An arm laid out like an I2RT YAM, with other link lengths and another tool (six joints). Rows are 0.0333 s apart.
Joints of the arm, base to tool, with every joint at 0 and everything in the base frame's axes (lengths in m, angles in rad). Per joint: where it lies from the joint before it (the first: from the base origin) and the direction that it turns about. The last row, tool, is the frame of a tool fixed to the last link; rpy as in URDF.
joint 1: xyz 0 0 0.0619 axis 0 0 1
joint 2: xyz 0.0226 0.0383 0.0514 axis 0 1 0
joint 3: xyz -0.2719 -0.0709 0 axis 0 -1 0
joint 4: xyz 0.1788 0.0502 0.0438 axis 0 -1 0
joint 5: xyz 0.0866 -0.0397 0.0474 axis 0 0 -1
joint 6: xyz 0.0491 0 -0.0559 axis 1 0 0
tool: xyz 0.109 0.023 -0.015 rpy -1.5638 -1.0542 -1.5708
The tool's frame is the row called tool.
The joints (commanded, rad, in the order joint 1, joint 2, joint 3, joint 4, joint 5, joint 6), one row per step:
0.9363, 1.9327, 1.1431, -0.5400, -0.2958, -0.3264
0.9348, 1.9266, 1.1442, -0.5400, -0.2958, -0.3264
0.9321, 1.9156, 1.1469, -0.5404, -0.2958, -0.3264
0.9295, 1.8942, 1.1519, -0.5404, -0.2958, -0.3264
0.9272, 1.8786, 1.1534, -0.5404, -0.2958, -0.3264
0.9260, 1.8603, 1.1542, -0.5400, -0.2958, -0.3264
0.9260, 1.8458, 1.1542, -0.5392, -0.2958, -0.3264
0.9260, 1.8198, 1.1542, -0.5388, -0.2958, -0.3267
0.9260, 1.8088, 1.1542, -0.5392, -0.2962, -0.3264
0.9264, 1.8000, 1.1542, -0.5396, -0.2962, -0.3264
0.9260, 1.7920, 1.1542, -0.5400, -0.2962, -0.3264
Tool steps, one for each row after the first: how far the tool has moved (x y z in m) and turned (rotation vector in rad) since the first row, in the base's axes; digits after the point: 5 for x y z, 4 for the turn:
0.00088, 0.00043, 0.00191, 0.0058, -0.0043, -0.0015
0.00255, 0.00130, 0.00550, 0.0165, -0.0122, -0.0042
0.00506, 0.00334, 0.01254, 0.0377, -0.0279, -0.0068
0.00653, 0.00412, 0.01730, 0.0514, -0.0382, -0.0091
0.00767, 0.00502, 0.02274, 0.0670, -0.0498, -0.0103
0.00822, 0.00575, 0.02696, 0.0793, -0.0590, -0.0103
0.00897, 0.00674, 0.03450, 0.1005, -0.0749, -0.0100
0.00912, 0.00705, 0.03770, 0.1092, -0.0808, -0.0102
0.00915, 0.00729, 0.04023, 0.1159, -0.0857, -0.0098
0.00936, 0.00737, 0.04253, 0.1220, -0.0903, -0.0102

